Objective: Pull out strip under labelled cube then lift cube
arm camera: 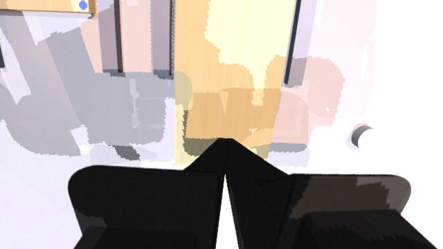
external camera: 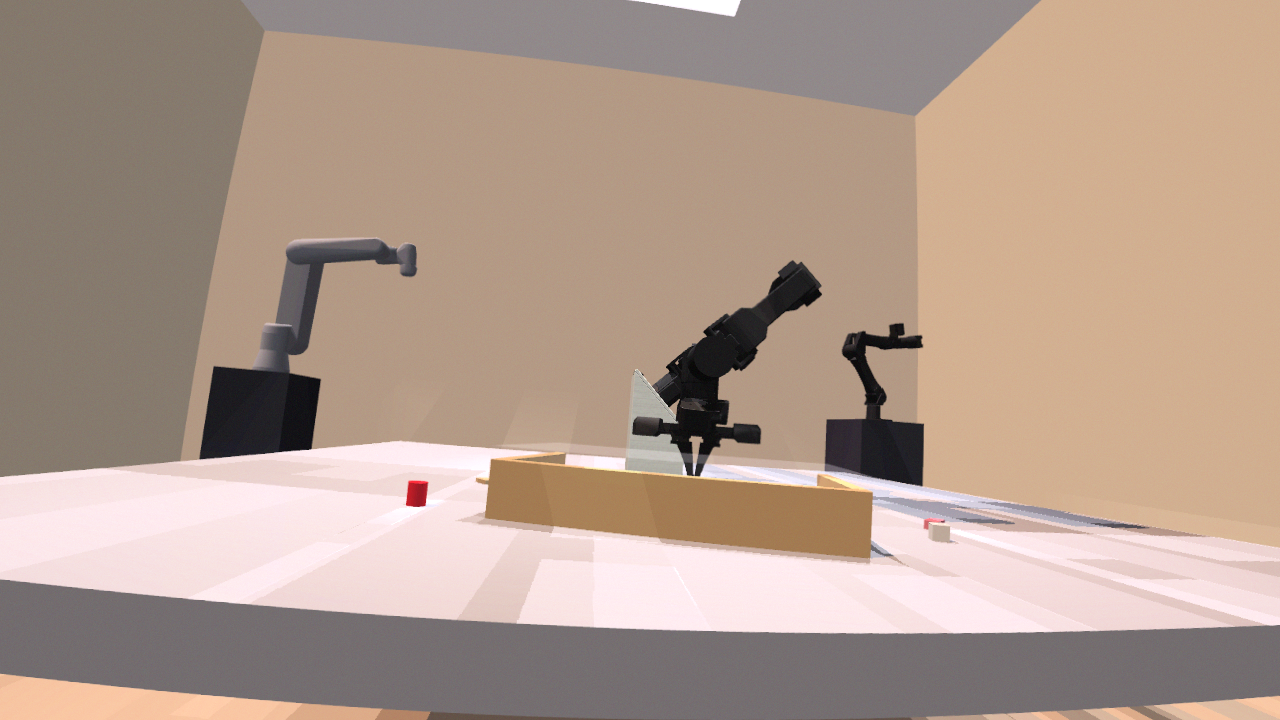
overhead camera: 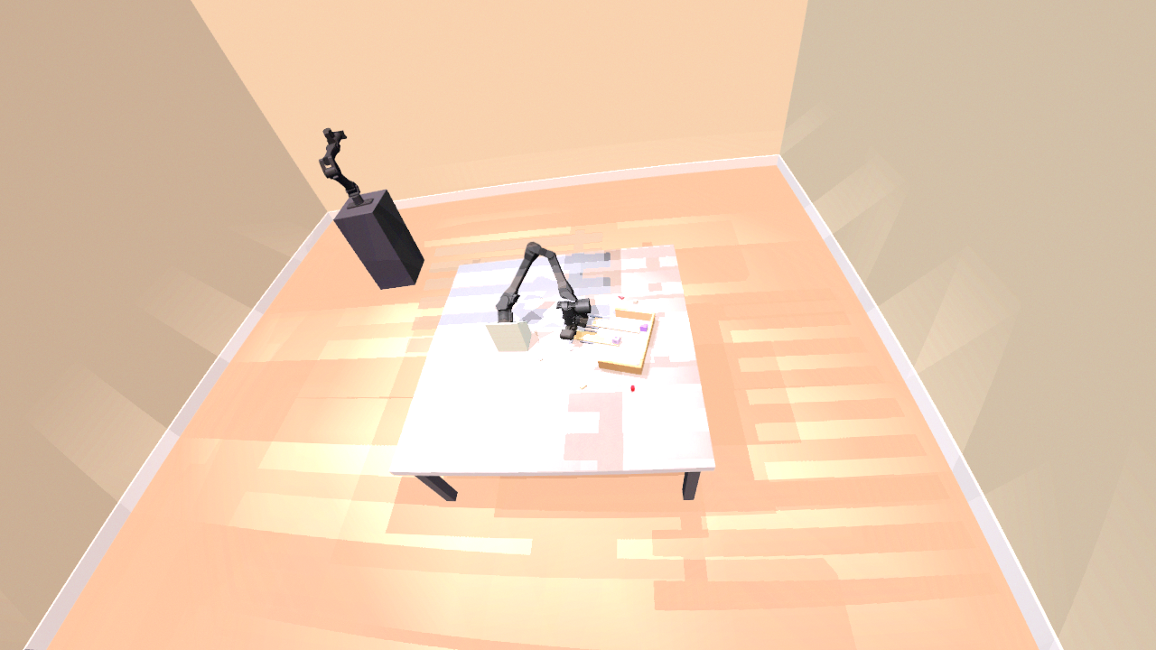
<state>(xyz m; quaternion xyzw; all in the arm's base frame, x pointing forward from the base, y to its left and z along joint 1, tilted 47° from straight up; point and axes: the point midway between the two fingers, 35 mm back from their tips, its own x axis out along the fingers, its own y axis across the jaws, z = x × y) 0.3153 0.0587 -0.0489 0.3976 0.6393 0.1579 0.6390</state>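
My gripper tip is now 90 mm short of the pale wooden strip and 30 mm to the left of it.
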